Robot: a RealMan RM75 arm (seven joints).
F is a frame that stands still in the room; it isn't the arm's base.
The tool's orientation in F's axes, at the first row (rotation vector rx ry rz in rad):
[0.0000, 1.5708, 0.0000]
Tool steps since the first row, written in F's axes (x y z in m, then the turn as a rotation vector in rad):
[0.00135, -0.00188, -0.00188, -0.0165, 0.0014, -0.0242]
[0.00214, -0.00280, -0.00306, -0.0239, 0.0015, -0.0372]
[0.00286, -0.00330, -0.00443, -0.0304, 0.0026, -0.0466]
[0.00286, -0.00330, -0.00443, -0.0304, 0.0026, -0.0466]
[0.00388, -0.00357, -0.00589, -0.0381, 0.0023, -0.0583]
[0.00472, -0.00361, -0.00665, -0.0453, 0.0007, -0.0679]
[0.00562, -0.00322, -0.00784, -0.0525, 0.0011, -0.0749]
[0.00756, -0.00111, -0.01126, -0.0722, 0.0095, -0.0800]
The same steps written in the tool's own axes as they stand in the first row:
[0.00188, -0.00188, 0.00135, 0.0242, 0.0014, -0.0165]
[0.00306, -0.00280, 0.00214, 0.0372, 0.0015, -0.0239]
[0.00443, -0.00330, 0.00286, 0.0466, 0.0026, -0.0304]
[0.00443, -0.00330, 0.00286, 0.0466, 0.0026, -0.0304]
[0.00589, -0.00357, 0.00388, 0.0583, 0.0023, -0.0381]
[0.00665, -0.00361, 0.00472, 0.0679, 0.0007, -0.0453]
[0.00784, -0.00322, 0.00562, 0.0749, 0.0011, -0.0525]
[0.01126, -0.00111, 0.00756, 0.0800, 0.0095, -0.0722]

